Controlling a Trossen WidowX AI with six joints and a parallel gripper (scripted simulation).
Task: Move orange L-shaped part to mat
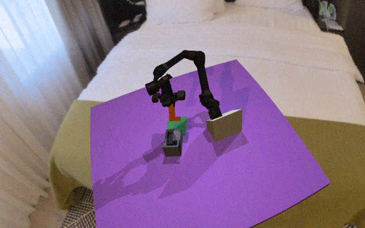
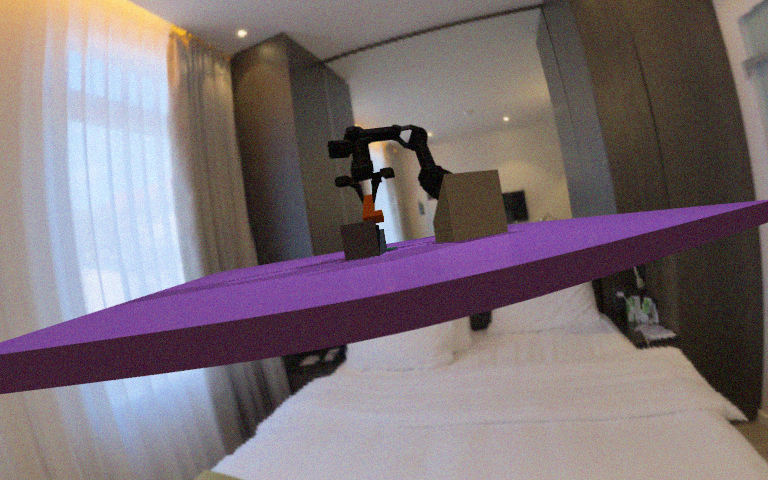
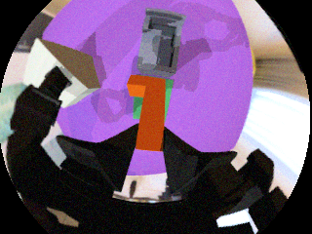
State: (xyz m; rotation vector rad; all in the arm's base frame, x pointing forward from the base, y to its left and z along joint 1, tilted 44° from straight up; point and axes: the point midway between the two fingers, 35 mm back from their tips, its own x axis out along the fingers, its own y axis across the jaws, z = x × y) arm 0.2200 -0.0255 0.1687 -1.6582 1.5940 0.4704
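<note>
Now: gripper tip 170 mm above the green mat and 10 mm to the right of it. From my gripper tip the other things lie so: orange L-shaped part 30 mm to the left, 30 mm below, 10 mm behind.
</note>
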